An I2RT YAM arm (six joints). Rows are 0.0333 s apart.
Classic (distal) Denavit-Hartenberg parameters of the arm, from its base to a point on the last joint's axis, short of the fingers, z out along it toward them. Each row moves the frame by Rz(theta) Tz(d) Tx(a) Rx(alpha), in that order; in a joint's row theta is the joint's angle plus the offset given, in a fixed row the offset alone. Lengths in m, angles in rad.
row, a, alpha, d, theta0
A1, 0.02, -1.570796, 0.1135, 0
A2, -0.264, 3.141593, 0, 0
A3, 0.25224, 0, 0, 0.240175
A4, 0.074, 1.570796, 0, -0.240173
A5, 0, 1.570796, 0, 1.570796
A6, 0, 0, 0.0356, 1.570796
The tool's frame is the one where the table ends.
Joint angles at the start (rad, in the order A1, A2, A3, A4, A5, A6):
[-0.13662 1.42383 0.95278 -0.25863 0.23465 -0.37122]
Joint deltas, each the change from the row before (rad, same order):
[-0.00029 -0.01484 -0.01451 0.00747 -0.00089 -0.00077]
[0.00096 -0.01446 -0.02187 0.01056 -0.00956 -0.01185]
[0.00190 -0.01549 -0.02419 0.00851 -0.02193 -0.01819]
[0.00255 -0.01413 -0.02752 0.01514 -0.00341 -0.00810]
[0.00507 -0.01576 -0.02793 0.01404 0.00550 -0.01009]
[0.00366 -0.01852 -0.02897 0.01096 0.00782 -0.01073]
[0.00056 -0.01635 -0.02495 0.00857 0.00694 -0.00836]
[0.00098 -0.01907 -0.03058 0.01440 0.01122 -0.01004]
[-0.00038 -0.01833 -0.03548 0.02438 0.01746 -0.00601]
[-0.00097 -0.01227 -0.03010 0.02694 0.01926 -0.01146]
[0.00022 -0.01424 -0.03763 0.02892 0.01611 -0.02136]
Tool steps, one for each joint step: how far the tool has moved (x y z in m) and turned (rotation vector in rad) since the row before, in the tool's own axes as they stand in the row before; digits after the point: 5 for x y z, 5 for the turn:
[0.00220 0.00017 -0.00244 0.00211 -0.00727 0.00123]
[0.00388 0.00180 -0.00155 -0.00837 -0.00678 -0.01175]
[0.00442 0.00286 -0.00161 -0.02155 -0.00902 -0.01945]
[0.00504 0.00291 -0.00087 -0.00409 -0.00399 -0.00940]
[0.00499 0.00327 -0.00139 0.00254 -0.00161 -0.01298]
[0.00558 0.00291 -0.00190 0.00502 0.00118 -0.01297]
[0.00519 0.00192 -0.00156 0.00593 0.00270 -0.00872]
[0.00611 0.00233 -0.00164 0.01073 0.00183 -0.01002]
[0.00695 0.00231 -0.00090 0.01901 0.00149 -0.00406]
[0.00575 0.00175 -0.00004 0.02176 0.00115 -0.00854]
[0.00750 0.00320 -0.00002 0.01662 0.00257 -0.01999]

